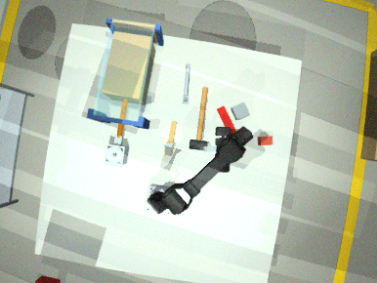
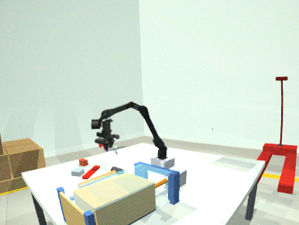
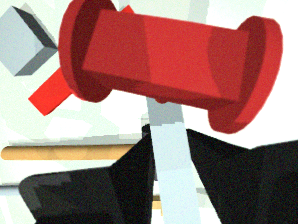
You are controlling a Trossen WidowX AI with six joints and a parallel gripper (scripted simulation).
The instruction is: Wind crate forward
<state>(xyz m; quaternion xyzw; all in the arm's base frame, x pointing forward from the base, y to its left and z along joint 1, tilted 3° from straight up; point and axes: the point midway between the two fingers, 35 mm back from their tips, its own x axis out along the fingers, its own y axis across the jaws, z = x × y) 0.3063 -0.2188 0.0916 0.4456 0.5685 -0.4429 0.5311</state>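
The red grip is 40 mm to the right of my gripper tip, 30 mm above it and 10 mm ahead of it. Also, from my gripper tip: grey block (220 mm ahead, 130 mm below, 80 mm to the right); then red bar (140 mm below, 130 mm ahead, 50 mm to the right); then winch handle (20 mm above).
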